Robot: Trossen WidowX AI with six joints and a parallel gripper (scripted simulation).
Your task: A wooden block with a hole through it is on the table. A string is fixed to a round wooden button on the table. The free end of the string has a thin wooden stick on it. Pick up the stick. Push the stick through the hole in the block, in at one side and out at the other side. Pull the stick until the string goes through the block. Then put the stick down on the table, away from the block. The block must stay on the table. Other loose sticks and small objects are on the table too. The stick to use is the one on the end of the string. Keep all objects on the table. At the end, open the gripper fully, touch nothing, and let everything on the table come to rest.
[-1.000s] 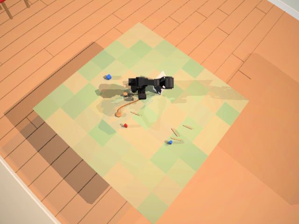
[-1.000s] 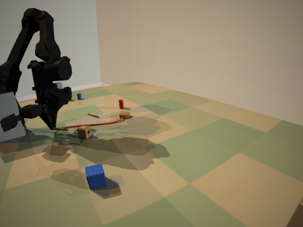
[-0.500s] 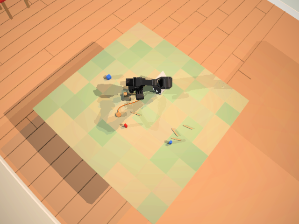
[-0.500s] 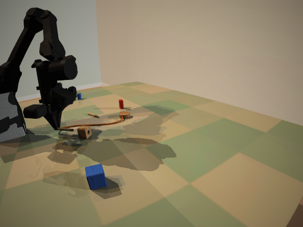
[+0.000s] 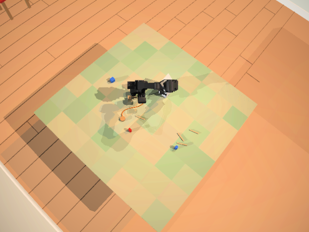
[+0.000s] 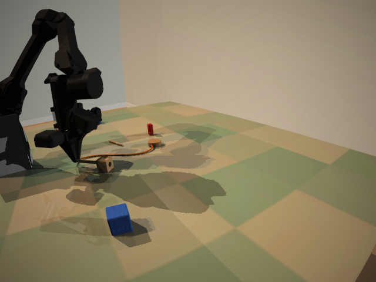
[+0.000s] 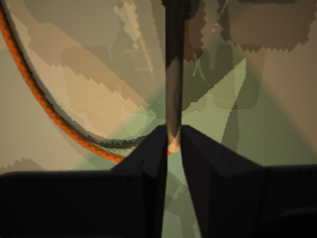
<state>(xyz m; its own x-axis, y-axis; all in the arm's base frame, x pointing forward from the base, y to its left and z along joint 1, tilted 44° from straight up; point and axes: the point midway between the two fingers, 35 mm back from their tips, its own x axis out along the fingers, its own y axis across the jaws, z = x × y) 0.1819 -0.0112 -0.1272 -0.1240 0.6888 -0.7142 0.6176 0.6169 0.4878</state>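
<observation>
Right now my gripper tip is 70 mm short of the wooden block and 60 mm to the left of it. The rest, counted from my gripper tip: round wooden button: 230 mm ahead, 40 mm to the left, 10 mm below; blue cube: 280 mm to the right, 60 mm ahead; thin wooden stick: 10 mm to the right, 10 mm ahead.
</observation>
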